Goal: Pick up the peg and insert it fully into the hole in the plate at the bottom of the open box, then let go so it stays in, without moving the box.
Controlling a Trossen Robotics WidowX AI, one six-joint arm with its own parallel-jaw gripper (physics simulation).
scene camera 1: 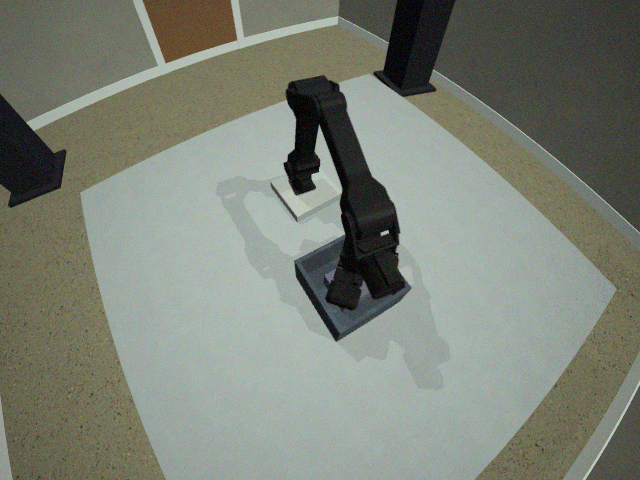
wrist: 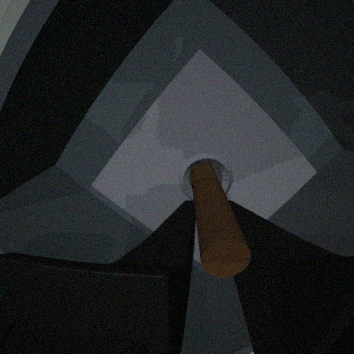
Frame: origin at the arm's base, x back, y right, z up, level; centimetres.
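Where they show: gripper, fingertip midpoint: (scene camera 1: 348,277) (wrist: 206,209); arm's base, link origin: (scene camera 1: 302,184).
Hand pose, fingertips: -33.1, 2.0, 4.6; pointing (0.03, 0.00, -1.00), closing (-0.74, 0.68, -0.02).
Observation:
Each offset is from my fingertips to the top centre of the thing, as dx, dy, dz. "spot": to the spot under its first point. Level surfaces: height alone.
A brown round peg {-0.5, -0.6, +4.3} (wrist: 220,230) is held between the black fingers of my gripper (wrist: 206,209), which is shut on it. The peg's far end shows over the round hole {spot: -1.5, +0.0, -1.6} (wrist: 226,176) in the grey-purple plate {-0.6, -0.6, -1.4} (wrist: 210,110); whether its tip has entered the hole I cannot tell. The plate lies on the floor of the open blue-grey box {-0.6, -0.6, +2.3} (scene camera 1: 316,298) (wrist: 30,220). In the scene view the gripper (scene camera 1: 356,297) reaches down into the box, and the peg is hidden there.
The arm's pale base plate (scene camera 1: 305,209) stands behind the box on the light grey mat {dz -7.5} (scene camera 1: 206,361). The box walls surround the gripper closely. Dark pillars (scene camera 1: 413,46) (scene camera 1: 25,160) stand at the back right and left, beyond the mat.

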